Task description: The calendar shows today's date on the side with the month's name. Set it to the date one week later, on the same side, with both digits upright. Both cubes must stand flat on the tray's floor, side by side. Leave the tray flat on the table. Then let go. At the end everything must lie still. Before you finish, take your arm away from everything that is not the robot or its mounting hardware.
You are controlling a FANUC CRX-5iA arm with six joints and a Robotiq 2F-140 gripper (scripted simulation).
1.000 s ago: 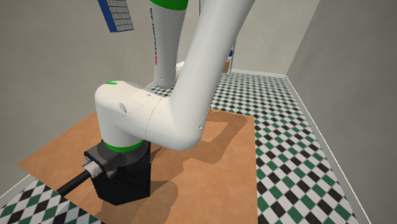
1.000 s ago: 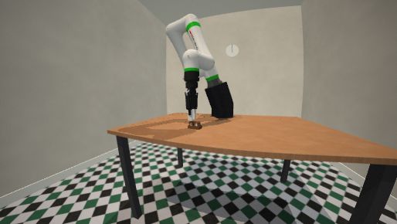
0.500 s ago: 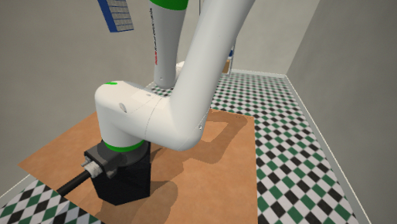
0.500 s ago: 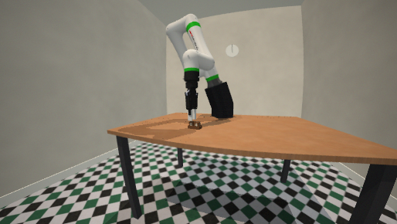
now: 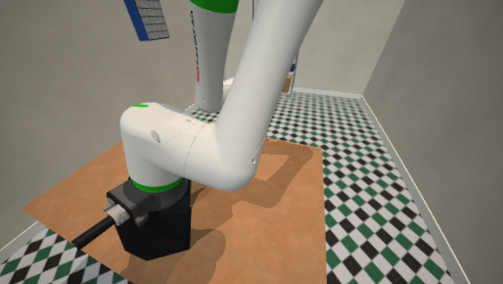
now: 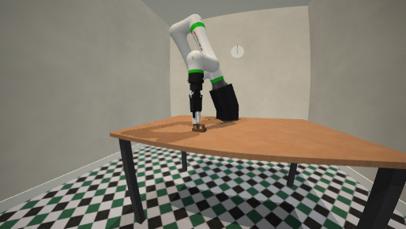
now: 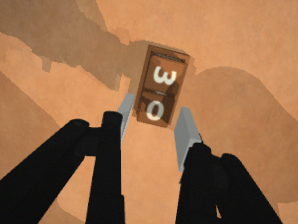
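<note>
Right now the brown cube is 60 mm below my hand. Also, from my hand: brown calendar tray: 20 mm to the left, 70 mm below.
</note>
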